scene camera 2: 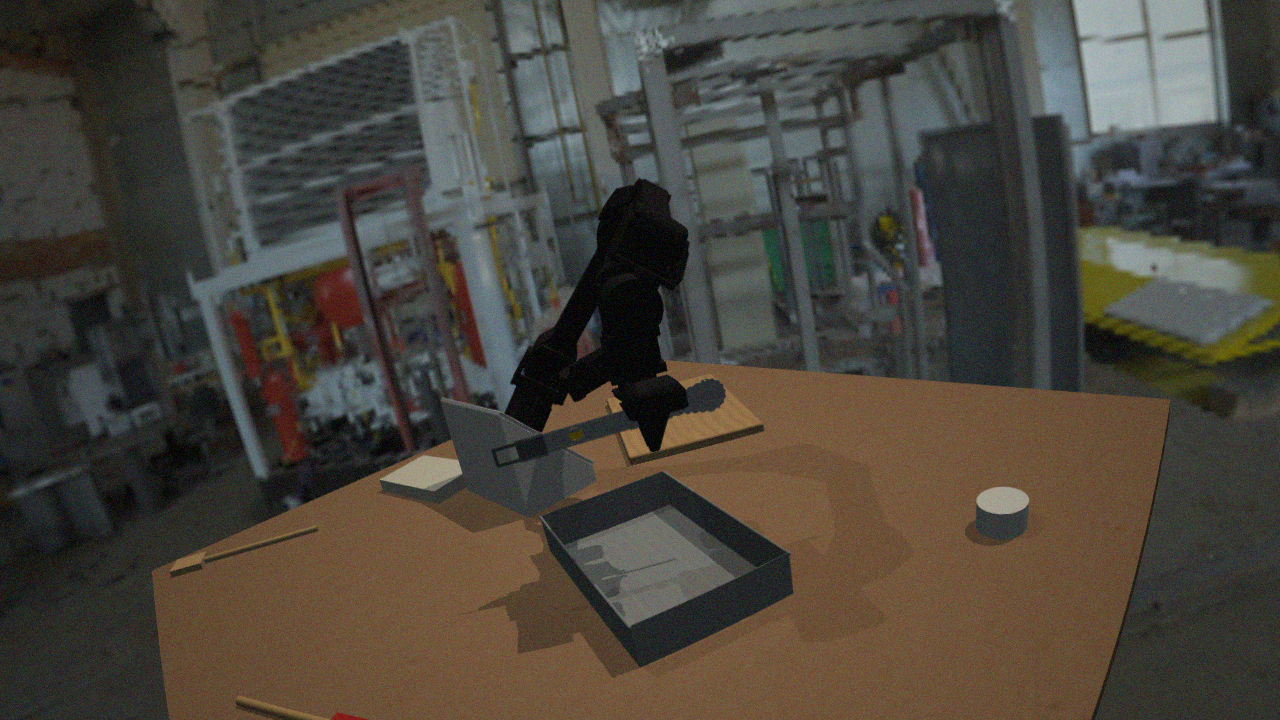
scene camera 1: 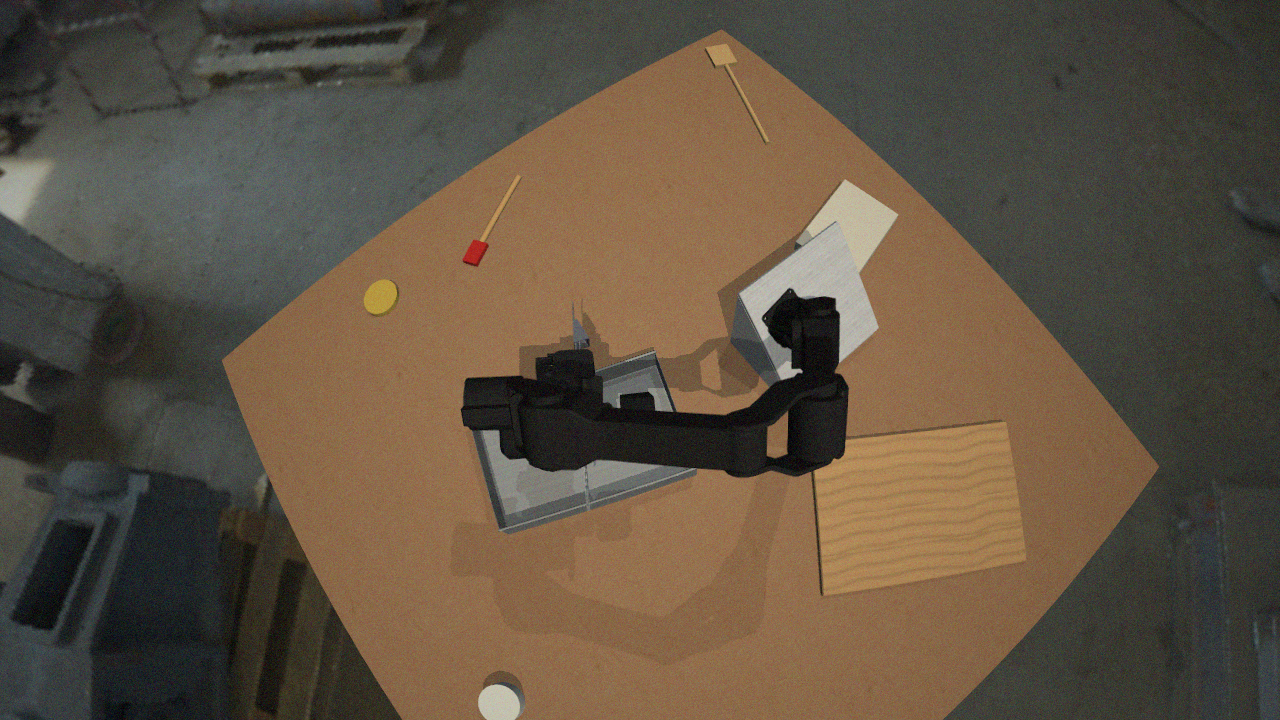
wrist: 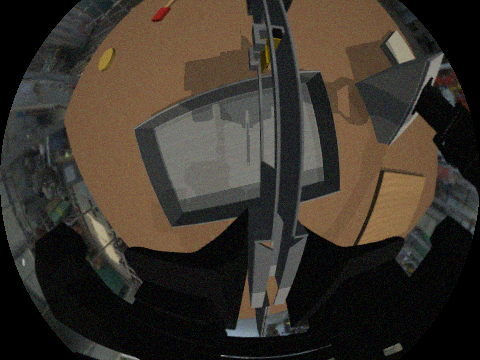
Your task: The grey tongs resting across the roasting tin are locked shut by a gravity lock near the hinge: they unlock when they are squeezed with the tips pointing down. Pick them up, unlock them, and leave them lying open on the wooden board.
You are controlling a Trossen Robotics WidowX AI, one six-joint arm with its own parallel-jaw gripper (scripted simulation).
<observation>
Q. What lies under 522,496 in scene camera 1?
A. A roasting tin.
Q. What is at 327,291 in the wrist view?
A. My gripper.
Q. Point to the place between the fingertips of my gripper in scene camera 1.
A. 587,443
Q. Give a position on a wooden board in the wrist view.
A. At 397,194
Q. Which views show my gripper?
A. Scene camera 2, scene camera 1 and the wrist view: all of them.
</observation>
